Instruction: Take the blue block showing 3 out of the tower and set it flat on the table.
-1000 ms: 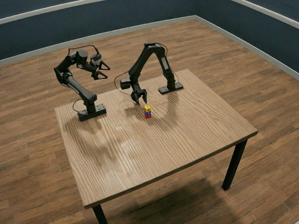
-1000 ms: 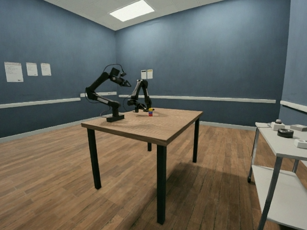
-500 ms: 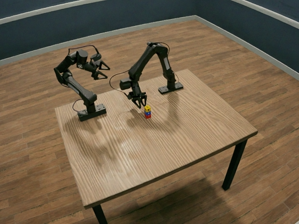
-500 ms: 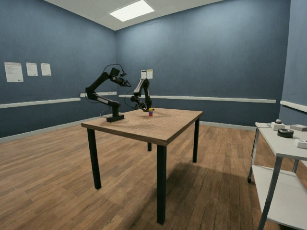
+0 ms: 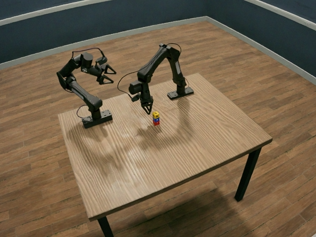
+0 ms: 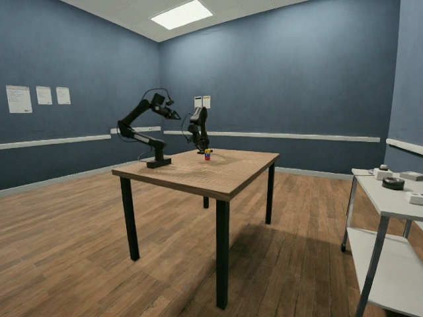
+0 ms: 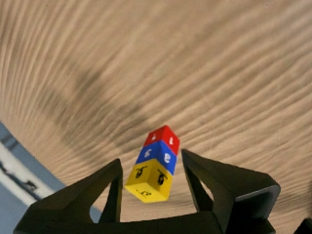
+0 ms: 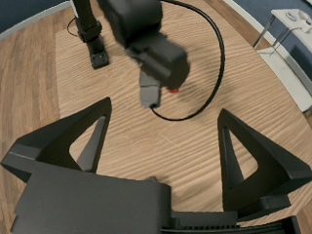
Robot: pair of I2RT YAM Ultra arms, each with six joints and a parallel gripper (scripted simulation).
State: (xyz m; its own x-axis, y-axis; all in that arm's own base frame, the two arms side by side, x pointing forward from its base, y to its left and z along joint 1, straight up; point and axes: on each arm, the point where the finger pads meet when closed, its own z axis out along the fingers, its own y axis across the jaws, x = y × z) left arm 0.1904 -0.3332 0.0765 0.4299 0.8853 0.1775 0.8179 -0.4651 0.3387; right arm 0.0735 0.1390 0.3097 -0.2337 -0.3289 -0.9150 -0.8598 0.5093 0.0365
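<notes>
Right now the blue block is 4 cm below my left hand, 3 cm to the left of it and 3 cm ahead of it.
Right now my right hand is 30 cm above the blue block, 20 cm to the right of it and 14 cm short of it.
</notes>
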